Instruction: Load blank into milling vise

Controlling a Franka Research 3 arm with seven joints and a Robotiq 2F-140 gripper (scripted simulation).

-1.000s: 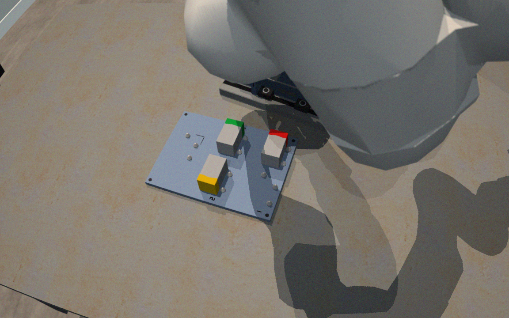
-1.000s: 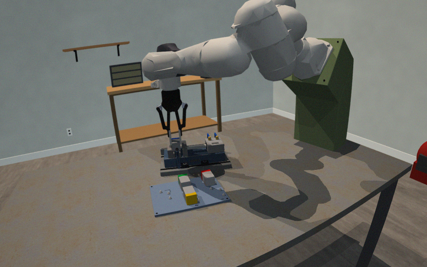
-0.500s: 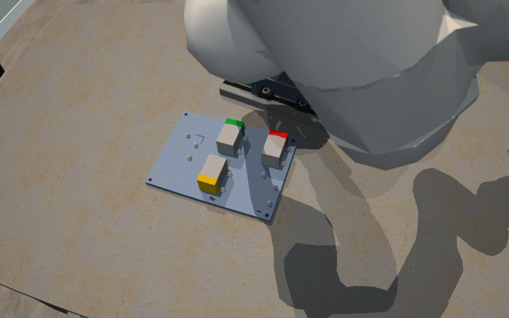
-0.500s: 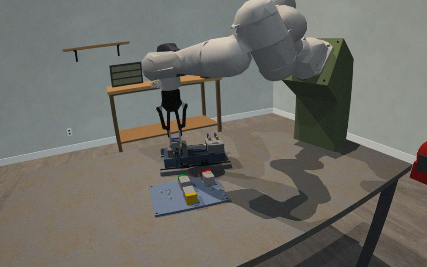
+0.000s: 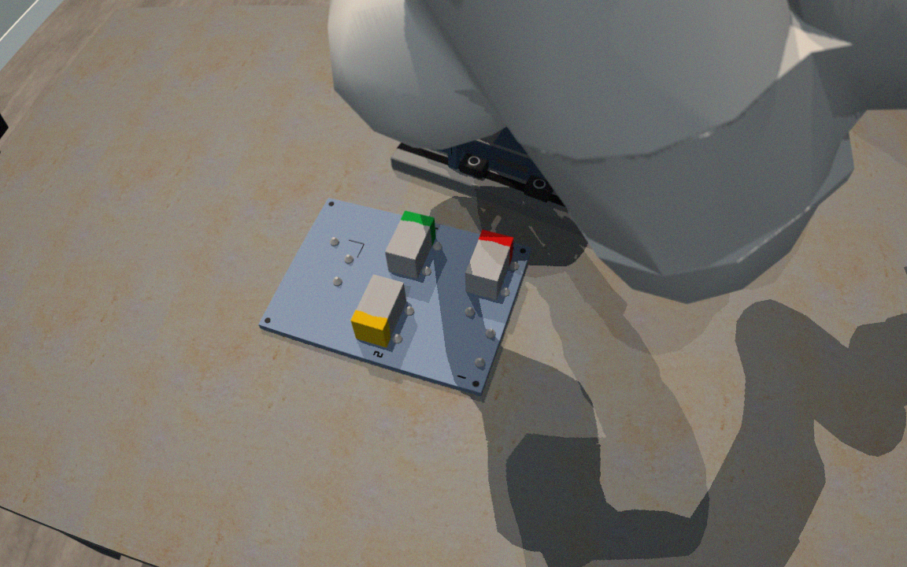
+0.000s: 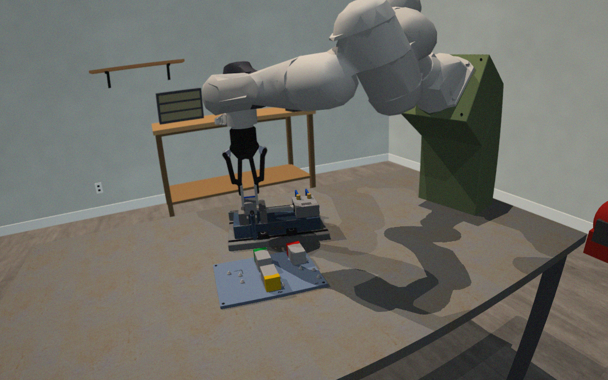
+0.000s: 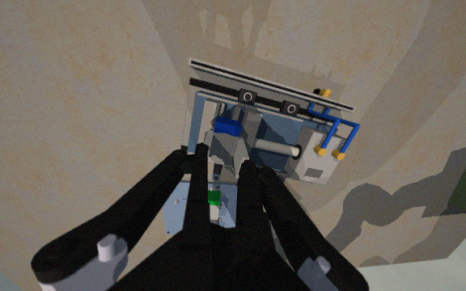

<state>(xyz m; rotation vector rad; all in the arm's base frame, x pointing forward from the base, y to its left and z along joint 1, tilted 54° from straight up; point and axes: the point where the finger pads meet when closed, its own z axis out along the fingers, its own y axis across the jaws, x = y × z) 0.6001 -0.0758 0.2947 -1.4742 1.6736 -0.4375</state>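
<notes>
The blue-ended blank is 40 mm below my hand. From my hand the other things lie so: fixed jaw (30 mm ahead, 60 mm below); then grey rod (90 mm behind, 10 mm to the right, 60 mm below); then work stop (10 mm behind, 50 mm to the left, 50 mm below).
</notes>
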